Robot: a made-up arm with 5 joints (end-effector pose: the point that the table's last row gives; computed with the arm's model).
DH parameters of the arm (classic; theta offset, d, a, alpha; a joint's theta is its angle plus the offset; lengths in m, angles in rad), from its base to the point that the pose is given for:
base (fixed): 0.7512 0 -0.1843 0
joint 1: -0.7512 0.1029 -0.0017 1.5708
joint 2: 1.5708 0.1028 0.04 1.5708
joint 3: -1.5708 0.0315 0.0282 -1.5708
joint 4: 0 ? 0.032 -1.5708
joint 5: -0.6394 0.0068 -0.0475 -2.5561
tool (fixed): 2.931 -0.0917 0 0
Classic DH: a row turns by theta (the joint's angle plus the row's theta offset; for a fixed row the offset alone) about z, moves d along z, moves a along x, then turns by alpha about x.
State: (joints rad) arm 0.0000 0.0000 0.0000 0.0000 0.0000
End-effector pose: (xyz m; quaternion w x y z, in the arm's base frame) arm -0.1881 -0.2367 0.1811 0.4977 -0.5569 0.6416 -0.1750
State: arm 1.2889 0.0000 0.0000 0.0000 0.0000
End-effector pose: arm -0.0430 -0.2080 0.1811 0.5030 -0.8306 0.1784 0.1591
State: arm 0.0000 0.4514 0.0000 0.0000 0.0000
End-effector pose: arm -0.2171 -0.2367 0.1507 0.6286 -0.5036 0.5139 -0.2951
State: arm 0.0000 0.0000 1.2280 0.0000 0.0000
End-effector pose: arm -0.1881 -0.2673 0.1481 0.7276 -0.1684 0.6252 0.2266
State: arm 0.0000 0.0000 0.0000 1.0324 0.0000
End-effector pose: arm -0.1164 -0.2905 0.1811 0.5192 -0.8010 0.2831 0.0935
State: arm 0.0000 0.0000 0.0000 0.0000 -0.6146
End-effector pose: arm -0.1881 -0.2313 0.1394 0.6428 -0.3802 0.6644 0.0273
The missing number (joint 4, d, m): 0.0259
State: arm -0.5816 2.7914 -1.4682 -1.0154 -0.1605
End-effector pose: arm -0.1283 -0.2110 0.1215 0.2307 0.6727 -0.3593 -0.6044
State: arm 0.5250 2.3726 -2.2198 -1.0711 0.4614
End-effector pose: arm -0.0226 -0.1804 0.1346 0.0583 0.7243 0.3475 -0.5926
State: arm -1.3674 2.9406 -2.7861 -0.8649 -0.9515
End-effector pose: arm -0.3112 -0.1896 0.0631 0.4889 -0.4056 0.5305 0.5613
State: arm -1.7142 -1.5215 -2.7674 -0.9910 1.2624
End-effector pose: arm -0.2910 -0.0124 0.0934 0.5568 0.7581 0.0201 0.3388
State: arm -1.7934 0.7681 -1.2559 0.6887 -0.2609
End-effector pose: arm -0.2157 -0.0299 0.1664 0.2569 0.1719 -0.8223 0.4778
